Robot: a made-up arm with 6 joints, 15 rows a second.
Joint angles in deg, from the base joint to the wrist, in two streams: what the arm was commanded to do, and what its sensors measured. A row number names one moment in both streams.
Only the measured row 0 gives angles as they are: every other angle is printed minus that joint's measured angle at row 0.
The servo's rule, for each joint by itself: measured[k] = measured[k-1] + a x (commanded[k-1-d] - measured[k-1]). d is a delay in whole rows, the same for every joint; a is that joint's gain. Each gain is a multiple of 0.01, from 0.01 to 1. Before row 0 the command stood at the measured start. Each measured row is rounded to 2 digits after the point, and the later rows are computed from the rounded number. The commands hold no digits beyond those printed.
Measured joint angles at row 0: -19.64 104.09 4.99 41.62 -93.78 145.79
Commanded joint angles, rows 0 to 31: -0.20 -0.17 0.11 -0.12 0.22 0.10; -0.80 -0.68 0.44 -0.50 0.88 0.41; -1.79 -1.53 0.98 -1.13 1.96 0.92; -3.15 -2.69 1.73 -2.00 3.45 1.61; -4.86 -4.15 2.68 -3.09 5.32 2.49; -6.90 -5.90 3.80 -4.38 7.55 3.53; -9.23 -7.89 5.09 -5.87 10.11 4.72; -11.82 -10.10 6.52 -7.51 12.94 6.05; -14.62 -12.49 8.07 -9.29 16.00 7.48; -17.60 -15.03 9.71 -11.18 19.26 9.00; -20.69 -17.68 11.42 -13.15 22.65 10.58; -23.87 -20.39 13.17 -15.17 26.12 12.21; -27.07 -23.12 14.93 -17.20 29.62 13.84; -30.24 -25.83 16.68 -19.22 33.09 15.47; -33.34 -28.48 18.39 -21.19 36.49 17.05; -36.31 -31.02 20.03 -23.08 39.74 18.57; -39.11 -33.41 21.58 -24.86 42.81 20.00; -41.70 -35.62 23.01 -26.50 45.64 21.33; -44.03 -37.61 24.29 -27.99 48.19 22.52; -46.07 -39.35 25.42 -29.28 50.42 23.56; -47.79 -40.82 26.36 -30.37 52.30 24.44; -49.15 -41.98 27.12 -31.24 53.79 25.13; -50.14 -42.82 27.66 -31.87 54.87 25.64; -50.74 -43.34 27.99 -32.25 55.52 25.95; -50.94 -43.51 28.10 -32.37 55.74 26.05; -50.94 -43.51 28.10 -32.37 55.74 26.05; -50.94 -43.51 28.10 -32.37 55.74 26.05; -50.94 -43.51 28.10 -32.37 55.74 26.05; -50.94 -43.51 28.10 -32.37 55.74 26.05; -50.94 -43.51 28.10 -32.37 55.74 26.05; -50.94 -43.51 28.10 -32.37 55.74 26.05; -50.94 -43.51 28.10 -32.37 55.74 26.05
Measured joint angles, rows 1 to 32: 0.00 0.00 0.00 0.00 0.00 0.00; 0.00 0.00 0.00 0.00 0.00 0.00; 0.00 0.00 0.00 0.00 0.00 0.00; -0.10 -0.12 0.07 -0.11 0.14 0.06; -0.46 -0.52 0.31 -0.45 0.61 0.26; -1.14 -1.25 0.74 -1.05 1.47 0.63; -2.17 -2.29 1.37 -1.89 2.74 1.18; -3.54 -3.63 2.21 -2.95 4.39 1.91; -5.25 -5.26 3.23 -4.21 6.41 2.82; -7.28 -7.15 4.42 -5.67 8.78 3.88; -9.60 -9.27 5.76 -7.29 11.44 5.10; -12.16 -11.59 7.24 -9.05 14.36 6.43; -14.93 -14.07 8.82 -10.92 17.50 7.87; -17.87 -16.67 10.48 -12.88 20.80 9.39; -20.93 -19.35 12.20 -14.90 24.20 10.97; -24.06 -22.06 13.95 -16.92 27.67 12.58; -27.21 -24.77 15.70 -18.94 31.14 14.20; -30.34 -27.44 17.42 -20.92 34.56 15.80; -33.38 -30.02 19.09 -22.82 37.88 17.35; -36.30 -32.46 20.68 -24.62 41.04 18.83; -39.05 -34.74 22.17 -26.27 43.98 20.23; -41.59 -36.81 23.53 -27.78 46.67 21.51; -43.87 -38.64 24.74 -29.10 49.07 22.66; -45.87 -40.21 25.78 -30.22 51.14 23.66; -47.54 -41.48 26.64 -31.12 52.84 24.48; -48.87 -42.44 27.29 -31.78 54.14 25.13; -49.82 -43.09 27.74 -32.19 55.02 25.59; -50.39 -43.39 27.97 -32.35 55.48 25.85; -50.67 -43.48 28.05 -32.37 55.65 25.96; -50.81 -43.50 28.08 -32.37 55.71 26.01; -50.88 -43.51 28.09 -32.37 55.73 26.03; -50.91 -43.51 28.10 -32.37 55.74 26.04
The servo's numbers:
d 3
a 0.51 0.72 0.64 0.88 0.64 0.56

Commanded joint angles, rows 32 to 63: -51.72 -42.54 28.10 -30.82 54.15 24.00; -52.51 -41.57 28.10 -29.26 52.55 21.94; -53.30 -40.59 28.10 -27.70 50.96 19.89; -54.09 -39.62 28.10 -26.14 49.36 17.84; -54.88 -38.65 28.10 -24.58 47.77 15.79; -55.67 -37.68 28.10 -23.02 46.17 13.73; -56.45 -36.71 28.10 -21.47 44.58 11.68; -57.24 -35.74 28.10 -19.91 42.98 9.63; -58.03 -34.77 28.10 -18.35 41.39 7.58; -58.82 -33.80 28.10 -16.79 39.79 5.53; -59.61 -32.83 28.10 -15.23 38.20 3.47; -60.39 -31.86 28.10 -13.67 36.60 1.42; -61.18 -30.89 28.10 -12.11 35.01 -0.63; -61.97 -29.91 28.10 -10.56 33.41 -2.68; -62.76 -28.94 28.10 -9.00 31.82 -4.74; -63.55 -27.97 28.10 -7.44 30.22 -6.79; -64.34 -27.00 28.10 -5.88 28.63 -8.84; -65.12 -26.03 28.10 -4.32 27.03 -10.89; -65.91 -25.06 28.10 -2.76 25.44 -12.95; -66.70 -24.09 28.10 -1.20 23.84 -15.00; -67.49 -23.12 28.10 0.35 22.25 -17.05; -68.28 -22.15 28.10 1.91 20.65 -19.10; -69.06 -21.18 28.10 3.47 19.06 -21.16; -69.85 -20.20 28.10 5.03 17.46 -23.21; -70.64 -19.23 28.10 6.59 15.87 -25.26; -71.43 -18.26 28.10 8.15 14.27 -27.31; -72.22 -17.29 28.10 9.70 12.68 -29.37; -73.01 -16.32 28.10 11.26 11.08 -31.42; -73.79 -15.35 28.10 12.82 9.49 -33.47; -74.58 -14.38 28.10 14.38 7.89 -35.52; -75.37 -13.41 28.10 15.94 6.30 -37.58; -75.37 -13.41 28.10 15.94 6.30 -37.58
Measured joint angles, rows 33 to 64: -50.93 -43.51 28.10 -32.37 55.74 26.05; -50.94 -43.51 28.10 -32.37 55.74 26.05; -50.94 -43.51 28.10 -32.37 55.74 26.05; -51.34 -42.81 28.10 -31.01 54.72 24.90; -51.94 -41.92 28.10 -29.47 53.33 23.24; -52.63 -40.96 28.10 -27.91 51.81 21.36; -53.37 -40.00 28.10 -26.35 50.24 19.39; -54.14 -39.03 28.10 -24.79 48.66 17.37; -54.92 -38.06 28.10 -23.23 47.07 15.33; -55.70 -37.09 28.10 -21.68 45.48 13.29; -56.49 -36.12 28.10 -20.12 43.88 11.24; -57.28 -35.15 28.10 -18.56 42.29 9.19; -58.07 -34.18 28.10 -17.00 40.69 7.14; -58.86 -33.21 28.10 -15.44 39.10 5.08; -59.64 -32.24 28.10 -13.88 37.50 3.03; -60.43 -31.27 28.10 -12.32 35.91 0.98; -61.22 -30.29 28.10 -10.77 34.31 -1.07; -62.01 -29.32 28.10 -9.21 32.72 -3.13; -62.80 -28.35 28.10 -7.65 31.12 -5.18; -63.59 -27.38 28.10 -6.09 29.53 -7.23; -64.37 -26.41 28.10 -4.53 27.93 -9.28; -65.16 -25.44 28.10 -2.97 26.34 -11.34; -65.95 -24.47 28.10 -1.41 24.74 -13.39; -66.74 -23.50 28.10 0.14 23.15 -15.44; -67.53 -22.53 28.10 1.70 21.55 -17.49; -68.31 -21.56 28.10 3.26 19.96 -19.55; -69.10 -20.58 28.10 4.82 18.36 -21.60; -69.89 -19.61 28.10 6.38 16.77 -23.65; -70.68 -18.64 28.10 7.94 15.17 -25.70; -71.47 -17.67 28.10 9.49 13.58 -27.76; -72.26 -16.70 28.10 11.05 11.98 -29.81; -73.04 -15.73 28.10 12.61 10.39 -31.86
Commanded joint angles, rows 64 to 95: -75.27 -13.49 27.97 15.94 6.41 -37.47; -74.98 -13.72 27.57 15.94 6.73 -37.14; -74.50 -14.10 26.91 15.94 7.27 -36.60; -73.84 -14.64 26.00 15.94 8.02 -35.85; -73.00 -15.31 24.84 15.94 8.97 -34.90; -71.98 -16.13 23.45 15.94 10.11 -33.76; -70.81 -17.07 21.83 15.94 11.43 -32.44; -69.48 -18.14 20.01 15.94 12.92 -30.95; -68.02 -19.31 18.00 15.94 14.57 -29.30; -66.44 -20.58 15.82 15.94 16.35 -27.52; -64.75 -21.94 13.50 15.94 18.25 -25.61; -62.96 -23.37 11.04 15.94 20.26 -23.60; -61.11 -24.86 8.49 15.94 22.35 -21.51; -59.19 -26.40 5.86 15.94 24.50 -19.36; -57.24 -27.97 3.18 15.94 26.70 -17.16; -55.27 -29.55 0.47 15.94 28.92 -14.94; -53.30 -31.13 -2.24 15.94 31.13 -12.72; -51.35 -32.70 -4.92 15.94 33.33 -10.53; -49.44 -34.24 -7.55 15.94 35.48 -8.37; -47.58 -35.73 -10.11 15.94 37.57 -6.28; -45.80 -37.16 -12.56 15.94 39.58 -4.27; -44.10 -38.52 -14.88 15.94 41.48 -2.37; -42.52 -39.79 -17.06 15.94 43.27 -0.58; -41.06 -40.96 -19.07 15.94 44.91 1.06; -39.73 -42.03 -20.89 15.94 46.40 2.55; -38.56 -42.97 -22.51 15.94 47.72 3.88; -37.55 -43.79 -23.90 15.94 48.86 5.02; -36.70 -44.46 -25.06 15.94 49.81 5.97; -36.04 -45.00 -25.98 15.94 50.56 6.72; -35.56 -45.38 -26.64 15.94 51.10 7.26; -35.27 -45.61 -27.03 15.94 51.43 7.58; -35.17 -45.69 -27.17 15.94 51.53 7.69
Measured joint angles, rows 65 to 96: -73.83 -14.76 28.10 14.17 8.79 -33.91; -74.62 -13.79 28.10 15.73 7.20 -35.97; -75.00 -13.52 28.10 15.91 6.62 -36.87; -75.14 -13.50 28.02 15.94 6.49 -37.21; -75.06 -13.66 27.73 15.94 6.64 -37.17; -74.77 -13.98 27.21 15.94 7.04 -36.85; -74.30 -14.46 26.44 15.94 7.67 -36.29; -73.64 -15.07 25.42 15.94 8.50 -35.51; -72.79 -15.83 24.16 15.94 9.53 -34.53; -71.78 -16.72 22.67 15.94 10.75 -33.36; -70.61 -17.74 20.97 15.94 12.14 -32.01; -69.29 -18.87 19.07 15.94 13.70 -30.49; -67.84 -20.10 16.99 15.94 15.40 -28.83; -66.26 -21.42 14.76 15.94 17.22 -27.03; -64.58 -22.82 12.38 15.94 19.17 -25.11; -62.81 -24.29 9.89 15.94 21.21 -23.09; -60.96 -25.81 7.31 15.94 23.32 -21.00; -59.06 -27.37 4.67 15.94 25.48 -18.85; -57.13 -28.94 1.98 15.94 27.68 -16.66; -55.18 -30.52 -0.72 15.94 29.89 -14.45; -53.23 -32.09 -3.41 15.94 32.09 -12.25; -51.30 -33.64 -6.06 15.94 34.26 -10.08; -49.40 -35.14 -8.65 15.94 36.38 -7.95; -47.56 -36.59 -11.15 15.94 38.43 -5.89; -45.80 -37.98 -13.54 15.94 40.38 -3.92; -44.13 -39.28 -15.79 15.94 42.23 -2.05; -42.56 -40.49 -17.89 15.94 43.95 -0.31; -41.12 -41.60 -19.81 15.94 45.52 1.29; -39.81 -42.59 -21.54 15.94 46.93 2.74; -38.66 -43.45 -23.05 15.94 48.17 4.02; -37.66 -44.18 -24.34 15.94 49.22 5.11; -36.83 -44.77 -25.39 15.94 50.08 6.01
